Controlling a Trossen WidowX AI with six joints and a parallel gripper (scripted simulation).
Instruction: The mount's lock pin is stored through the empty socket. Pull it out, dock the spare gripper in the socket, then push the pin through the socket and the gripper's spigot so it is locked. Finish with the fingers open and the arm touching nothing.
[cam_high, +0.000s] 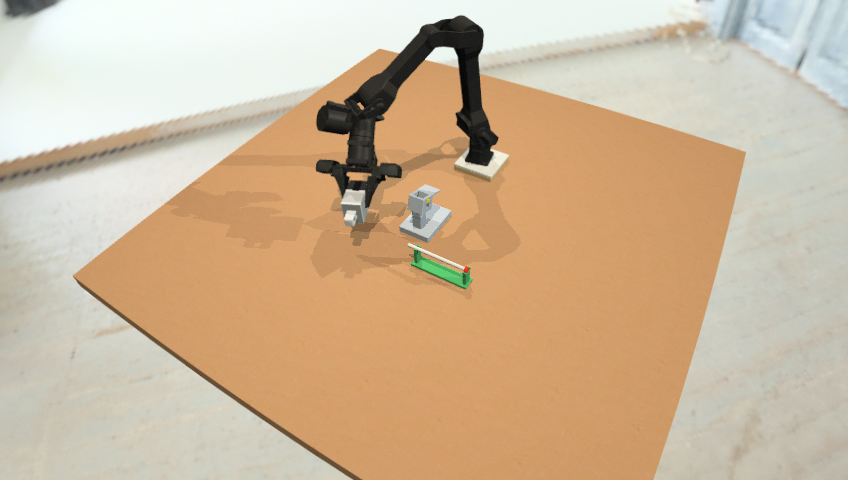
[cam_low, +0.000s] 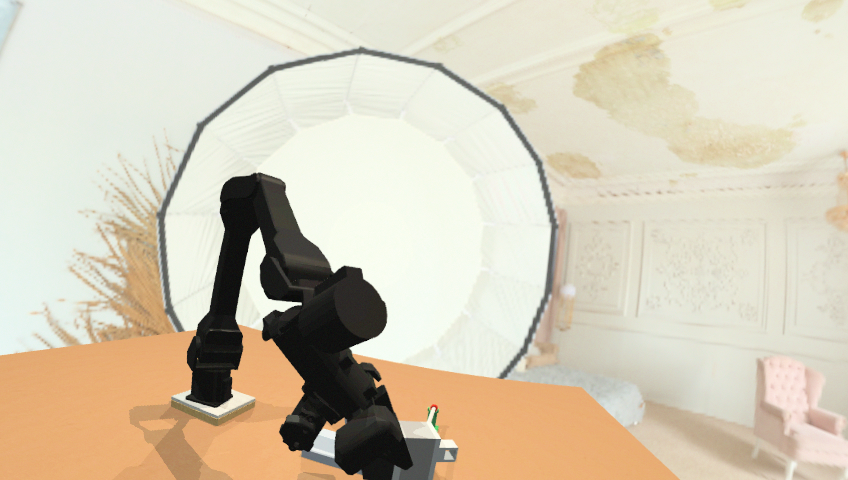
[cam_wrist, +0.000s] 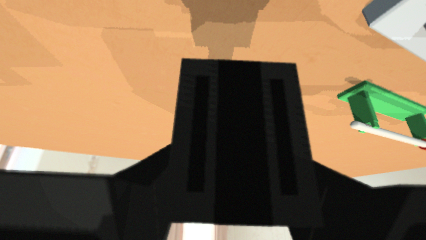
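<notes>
Now: gripper tip 80 mm past the grey mount, 130 mm to the right of it and 40 mm above it. From my gripper tip the other things lie so: spare gripper: 10 mm ahead, 10 mm above; then green pin rest: 50 mm ahead, 220 mm to the left, 60 mm below.
</notes>
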